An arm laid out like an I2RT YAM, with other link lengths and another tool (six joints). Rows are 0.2 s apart.
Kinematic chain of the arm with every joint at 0, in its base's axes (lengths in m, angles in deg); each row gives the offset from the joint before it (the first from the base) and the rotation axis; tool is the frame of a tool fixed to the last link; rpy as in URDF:
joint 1: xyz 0 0 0.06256 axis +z
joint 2: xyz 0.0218 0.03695 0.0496 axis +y
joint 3: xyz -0.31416 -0.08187 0 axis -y
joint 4: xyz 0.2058 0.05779 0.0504 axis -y
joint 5: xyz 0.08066 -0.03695 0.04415 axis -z
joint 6: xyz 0.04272 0 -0.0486 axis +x
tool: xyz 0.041 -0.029 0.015 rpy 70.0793 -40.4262 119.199
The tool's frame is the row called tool.
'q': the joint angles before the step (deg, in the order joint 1, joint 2, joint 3, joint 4, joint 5, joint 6). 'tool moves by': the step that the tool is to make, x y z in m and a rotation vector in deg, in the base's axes. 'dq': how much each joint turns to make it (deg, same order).
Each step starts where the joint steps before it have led.
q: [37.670, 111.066, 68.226, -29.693, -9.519, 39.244]
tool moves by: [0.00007, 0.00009, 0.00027, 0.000, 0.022, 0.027]
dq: [0.000, 0.000, 0.088, -0.110, -0.021, -0.022]
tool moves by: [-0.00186, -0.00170, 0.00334, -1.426, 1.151, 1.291]
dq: [0.001, 0.021, 1.399, -3.388, 0.043, -1.376]
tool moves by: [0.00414, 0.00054, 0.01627, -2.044, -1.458, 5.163]
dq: [0.000, -0.677, 3.649, -5.309, 1.094, -5.705]
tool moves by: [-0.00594, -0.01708, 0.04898, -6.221, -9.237, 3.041]
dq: [0.743, -6.994, 1.728, -5.597, 9.550, -5.137]
